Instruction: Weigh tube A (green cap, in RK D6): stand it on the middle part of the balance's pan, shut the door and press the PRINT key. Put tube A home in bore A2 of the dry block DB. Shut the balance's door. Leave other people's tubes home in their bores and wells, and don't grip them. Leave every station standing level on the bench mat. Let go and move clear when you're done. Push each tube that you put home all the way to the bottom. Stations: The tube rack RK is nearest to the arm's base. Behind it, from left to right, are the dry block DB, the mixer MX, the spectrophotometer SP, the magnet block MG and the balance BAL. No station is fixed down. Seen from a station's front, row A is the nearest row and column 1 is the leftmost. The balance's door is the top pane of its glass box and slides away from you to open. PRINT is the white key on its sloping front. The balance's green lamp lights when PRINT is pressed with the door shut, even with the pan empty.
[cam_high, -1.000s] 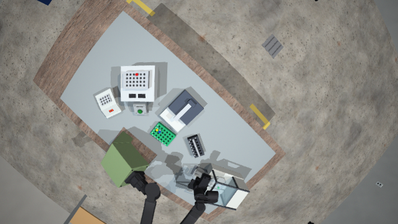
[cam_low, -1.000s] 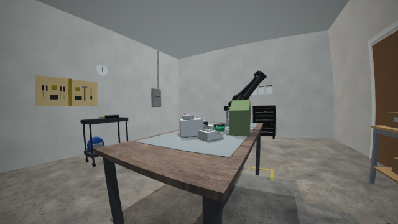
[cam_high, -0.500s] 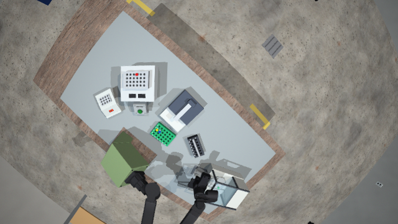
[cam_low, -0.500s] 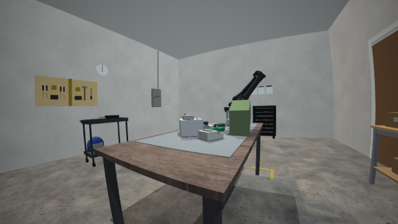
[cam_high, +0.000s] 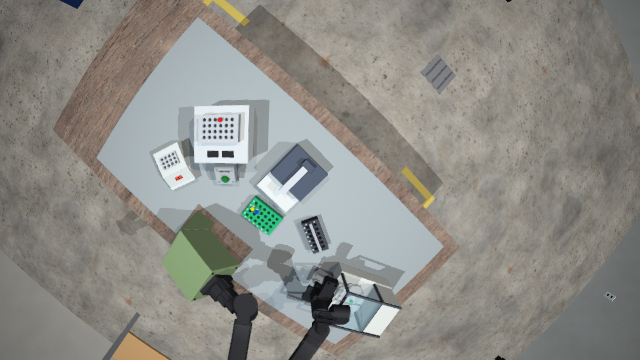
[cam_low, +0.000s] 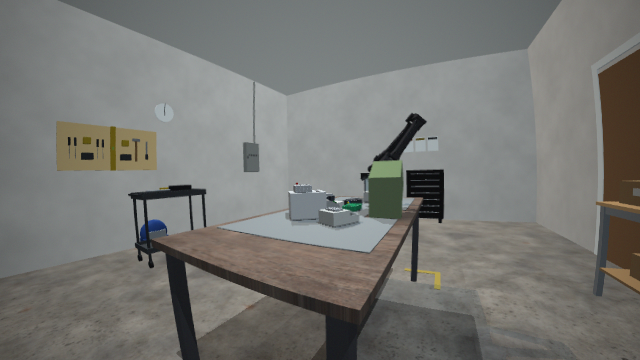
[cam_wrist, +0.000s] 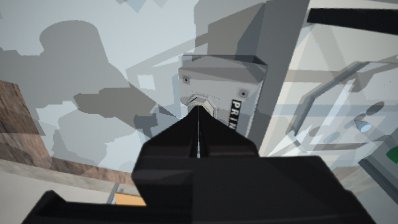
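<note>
Now: the sliding door 13 cm above my hand, 11 cm to the right of it and 4 cm ahead of it. The rest, counted from my hand: green-capped tube (14 cm to the right, 5 cm ahead, 2 cm above); white print key (1 cm below); balance pan (14 cm to the right, 5 cm ahead).
</note>
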